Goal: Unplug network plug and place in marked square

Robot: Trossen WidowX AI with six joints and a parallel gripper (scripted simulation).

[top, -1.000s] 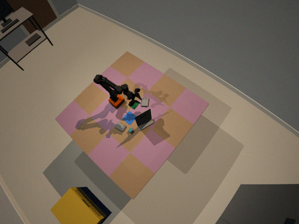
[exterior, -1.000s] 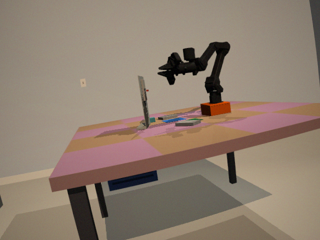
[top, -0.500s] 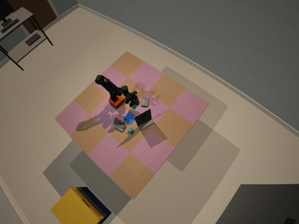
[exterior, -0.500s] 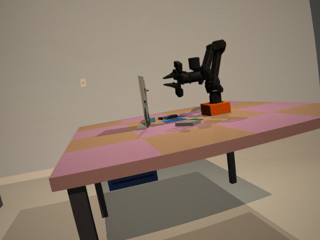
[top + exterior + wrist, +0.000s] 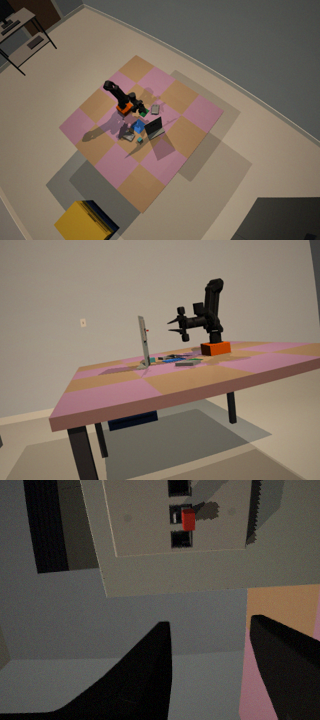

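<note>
The red plug lies 100 mm ahead of my gripper tip and 70 mm to the right of it. The rest, counted from my gripper tip: teal block 30 mm ahead, 220 mm to the right, 180 mm below; then blue marked square 60 mm behind, 100 mm to the right, 190 mm below; then grey panel 120 mm ahead, 80 mm to the right, 70 mm below.
</note>
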